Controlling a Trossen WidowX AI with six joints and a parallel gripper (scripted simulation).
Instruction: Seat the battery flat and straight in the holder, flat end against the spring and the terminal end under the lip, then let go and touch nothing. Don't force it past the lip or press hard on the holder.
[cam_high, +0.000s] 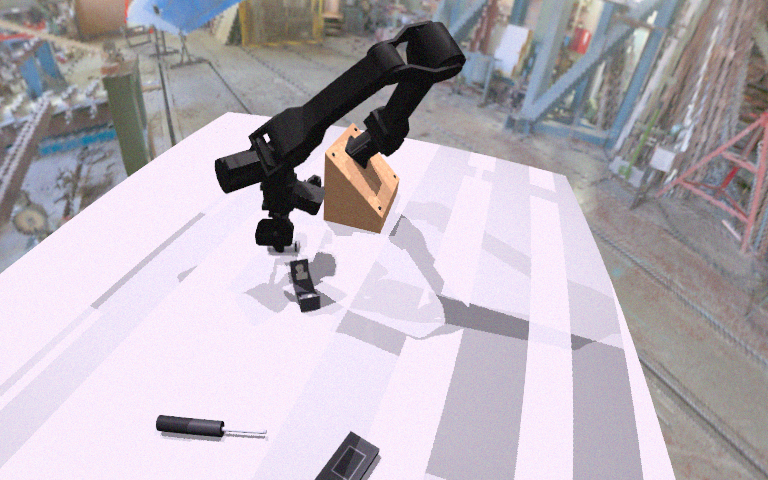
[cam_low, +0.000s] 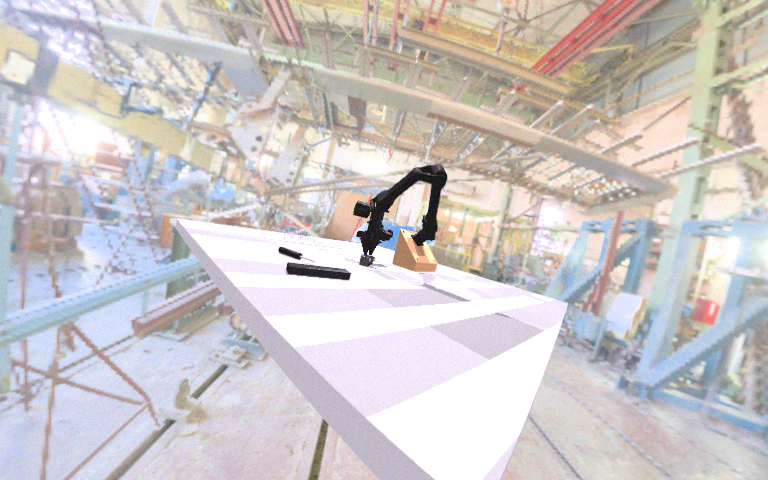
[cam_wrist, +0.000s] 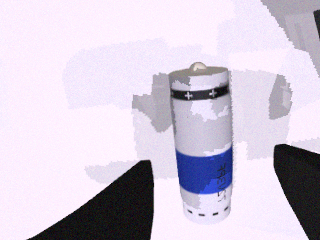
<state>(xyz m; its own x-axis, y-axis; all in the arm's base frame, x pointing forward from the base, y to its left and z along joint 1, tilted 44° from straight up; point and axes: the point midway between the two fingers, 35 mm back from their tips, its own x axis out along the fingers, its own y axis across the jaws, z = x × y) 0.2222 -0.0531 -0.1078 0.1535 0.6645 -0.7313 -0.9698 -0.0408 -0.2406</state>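
Now: gripper tip 1 cm above the battery. The rest, counted from my gripper tip: flat black device (42 cm ahead, 17 cm to the left, 1 cm below); black-handled screwdriver (37 cm ahead, 1 cm to the left, 1 cm below).
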